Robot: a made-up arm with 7 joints.
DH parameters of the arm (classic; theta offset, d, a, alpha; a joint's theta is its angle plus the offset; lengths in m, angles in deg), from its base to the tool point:
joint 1: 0 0.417 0 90
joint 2: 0 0.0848 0 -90
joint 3: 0 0.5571 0.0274 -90
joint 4: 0 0.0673 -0.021 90
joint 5: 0 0.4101 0 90
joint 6: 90 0.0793 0.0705 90
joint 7: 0 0.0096 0 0
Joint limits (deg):
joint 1: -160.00..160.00
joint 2: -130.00..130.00
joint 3: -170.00..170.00
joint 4: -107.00..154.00
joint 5: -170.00..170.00
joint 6: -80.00..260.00
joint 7: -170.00..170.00
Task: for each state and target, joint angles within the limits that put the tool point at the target. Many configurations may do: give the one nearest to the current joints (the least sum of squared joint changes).
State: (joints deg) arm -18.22 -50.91 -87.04 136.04 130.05 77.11 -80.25
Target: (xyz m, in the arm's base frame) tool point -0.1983 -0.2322 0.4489
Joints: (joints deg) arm -67.51 -55.91 -94.49 149.74 127.23 68.58 -80.25
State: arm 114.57 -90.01 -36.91 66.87 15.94 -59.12 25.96
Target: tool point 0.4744 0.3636 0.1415
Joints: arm 83.90 -90.17 -53.18 100.54 16.94 -61.63 25.96
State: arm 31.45 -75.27 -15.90 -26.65 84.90 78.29 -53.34
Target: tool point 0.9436 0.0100 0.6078
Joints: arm 4.48 -87.09 -13.21 -30.01 82.32 85.00 -53.34
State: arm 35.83 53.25 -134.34 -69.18 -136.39 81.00 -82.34
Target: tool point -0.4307 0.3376 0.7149
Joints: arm -3.50 78.02 -94.23 -91.76 -129.13 74.79 -82.34
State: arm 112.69 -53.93 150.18 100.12 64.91 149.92 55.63
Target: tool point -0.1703 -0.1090 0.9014
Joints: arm 123.97 -28.48 130.42 106.43 64.24 141.61 55.63
